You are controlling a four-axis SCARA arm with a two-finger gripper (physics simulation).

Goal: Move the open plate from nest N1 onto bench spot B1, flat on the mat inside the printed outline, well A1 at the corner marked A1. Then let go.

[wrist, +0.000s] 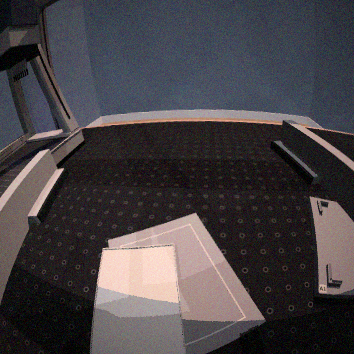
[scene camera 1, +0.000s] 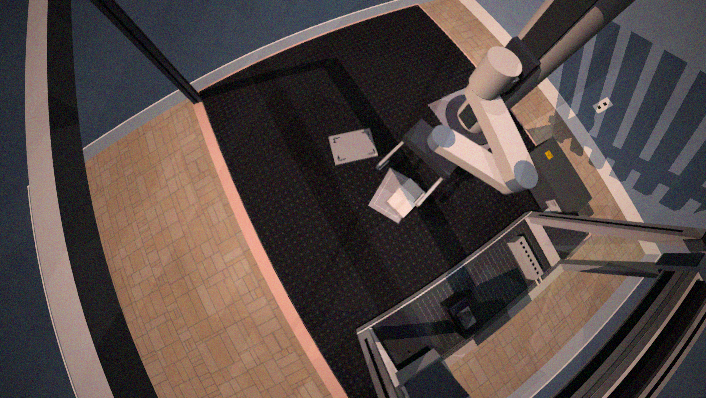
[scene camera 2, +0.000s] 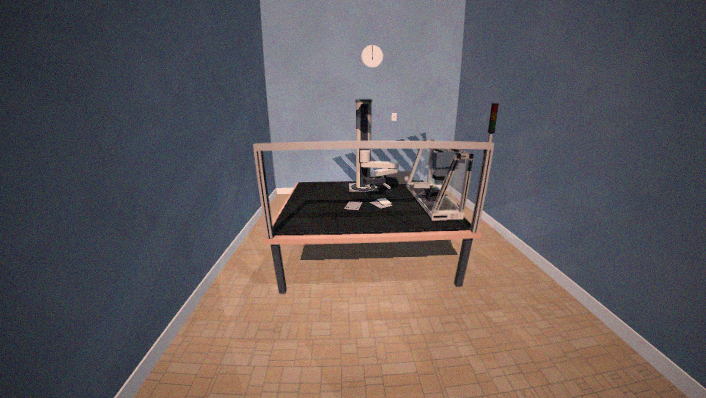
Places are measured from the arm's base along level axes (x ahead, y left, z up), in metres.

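Pixels of known places: gripper, fingertip midpoint: [wrist: 169,142] [scene camera 1: 397,186] [scene camera 2: 381,188]; arm's base at its link origin: [scene camera 1: 470,120] [scene camera 2: 363,188].
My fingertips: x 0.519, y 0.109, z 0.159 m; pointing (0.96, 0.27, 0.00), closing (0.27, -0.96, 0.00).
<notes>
Ahead of a thing's pixels: the offset from my fingertips to its top centre. "*": to the spot under its first point. Level surfaces: height alone.
The plate @[0.055 m back, 0.038 m left, 0.130 m down] [scene camera 1: 402,202] [scene camera 2: 384,201] [wrist: 137,280] is a pale block resting over one side of the light mat of B1 @[0.025 m back, 0.006 m left, 0.144 m down] [scene camera 1: 381,198] [wrist: 215,285]. It lies turned relative to the mat's printed outline, crosses it and overhangs the mat's edge in the wrist view. Whether it is fully flat is hard to tell; its well marks are not legible. My gripper [scene camera 1: 400,184] [wrist: 169,142] is open and empty, raised above the plate with its fingers wide apart. Nest N1 @[0.015 m ahead, 0.232 m right, 0.129 m down] [scene camera 1: 352,146] [scene camera 2: 353,205] [wrist: 337,245], a pale base with dark corner brackets and an A1 tag, carries no plate.
The dark bench mat @[0.146 m down] [scene camera 1: 300,200] [wrist: 240,200] lies under everything. A framed, glass-sided enclosure [scene camera 1: 445,276] [scene camera 2: 447,216] with devices stands to the right. A dark grey box @[* 0.640 m back, 0.289 m left, 0.032 m down] [scene camera 1: 562,175] stands near the arm's base. A bench frame post @[* 0.498 m ahead, 0.794 m right, 0.143 m up] [scene camera 1: 150,50] rises at one corner.
</notes>
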